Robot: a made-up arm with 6 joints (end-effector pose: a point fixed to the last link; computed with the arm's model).
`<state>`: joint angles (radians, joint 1 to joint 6).
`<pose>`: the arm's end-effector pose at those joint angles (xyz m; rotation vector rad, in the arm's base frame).
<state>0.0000 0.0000 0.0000 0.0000 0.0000 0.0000</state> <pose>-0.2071 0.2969 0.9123 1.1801 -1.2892 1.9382</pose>
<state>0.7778 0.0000 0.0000 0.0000 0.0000 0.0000</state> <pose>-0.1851 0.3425 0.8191 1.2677 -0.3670 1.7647</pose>
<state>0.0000 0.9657 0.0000 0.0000 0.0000 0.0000</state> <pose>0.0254 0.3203 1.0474 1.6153 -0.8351 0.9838</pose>
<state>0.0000 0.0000 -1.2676 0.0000 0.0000 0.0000</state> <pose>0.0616 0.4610 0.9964 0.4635 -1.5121 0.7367</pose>
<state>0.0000 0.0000 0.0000 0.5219 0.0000 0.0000</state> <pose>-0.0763 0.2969 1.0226 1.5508 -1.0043 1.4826</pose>
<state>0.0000 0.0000 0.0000 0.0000 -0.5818 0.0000</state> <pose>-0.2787 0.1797 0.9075 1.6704 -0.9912 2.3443</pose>
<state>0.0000 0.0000 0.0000 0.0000 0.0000 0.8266</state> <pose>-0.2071 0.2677 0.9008 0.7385 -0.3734 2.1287</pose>
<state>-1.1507 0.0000 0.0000 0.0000 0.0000 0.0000</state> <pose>-0.2987 0.1768 0.9306 -0.6254 2.4524 -1.5785</pose>
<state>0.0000 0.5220 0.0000 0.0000 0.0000 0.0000</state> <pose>-0.0978 0.3154 1.0134 1.4609 -1.0550 1.4280</pose>
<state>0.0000 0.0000 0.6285 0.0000 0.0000 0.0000</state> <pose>-0.2139 0.1319 0.8715 1.5225 -0.9505 2.5179</pose>
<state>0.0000 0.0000 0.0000 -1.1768 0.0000 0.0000</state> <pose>-0.2150 0.2970 0.5442 0.1063 1.6556 -2.5589</pose>
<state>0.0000 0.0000 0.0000 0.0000 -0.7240 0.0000</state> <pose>-0.2850 0.1462 0.9067 -1.7806 0.8877 -2.4181</pose>
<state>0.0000 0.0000 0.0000 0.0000 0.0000 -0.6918</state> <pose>-0.2071 0.3082 0.9363 1.4772 -2.0446 1.5157</pose>
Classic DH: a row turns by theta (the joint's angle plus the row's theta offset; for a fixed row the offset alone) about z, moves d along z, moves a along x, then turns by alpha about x. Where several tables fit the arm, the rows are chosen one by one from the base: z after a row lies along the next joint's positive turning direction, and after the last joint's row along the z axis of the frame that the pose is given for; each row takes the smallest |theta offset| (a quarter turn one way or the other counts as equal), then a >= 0, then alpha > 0; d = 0 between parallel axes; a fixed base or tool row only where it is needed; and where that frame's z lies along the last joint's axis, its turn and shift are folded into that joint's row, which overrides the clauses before.
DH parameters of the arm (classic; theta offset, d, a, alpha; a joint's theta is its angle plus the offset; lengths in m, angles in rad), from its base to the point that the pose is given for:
base (fixed): 0.9058 0.7643 0.0161 -1.4556
joint 1: -1.247 -0.0143 0.0528 -0.968
joint 2: 1.1156 0.2218 0.0345 2.0001
joint 3: -0.0189 -0.0518 -0.017 -1.8038
joint 4: 0.1269 -0.1215 -0.1046 -1.5529
joint 5: -1.5701 -0.2189 0.151 1.6085
joint 6: -1.3739 0.1462 -0.0222 1.955
tool (fixed): 0.5459 -0.0347 0 0

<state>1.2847 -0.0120 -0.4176 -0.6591 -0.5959 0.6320</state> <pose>-0.3988 0.1978 0.7375 0.7755 1.0688 2.2463</pose>
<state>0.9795 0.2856 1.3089 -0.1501 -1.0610 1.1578</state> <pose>0.1925 -0.0682 0.8489 -0.9818 -0.6480 -1.4086</pose>
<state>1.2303 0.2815 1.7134 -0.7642 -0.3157 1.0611</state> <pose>0.0746 -0.2091 0.7137 -1.1713 -0.1652 -1.9070</pose>
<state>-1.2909 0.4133 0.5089 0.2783 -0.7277 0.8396</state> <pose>-0.2215 -0.1243 0.8058 -0.2701 0.8748 -2.4764</pose>
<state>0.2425 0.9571 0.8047 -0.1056 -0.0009 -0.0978</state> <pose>-0.0423 0.1533 1.0036 2.2290 -0.8053 1.3137</pose>
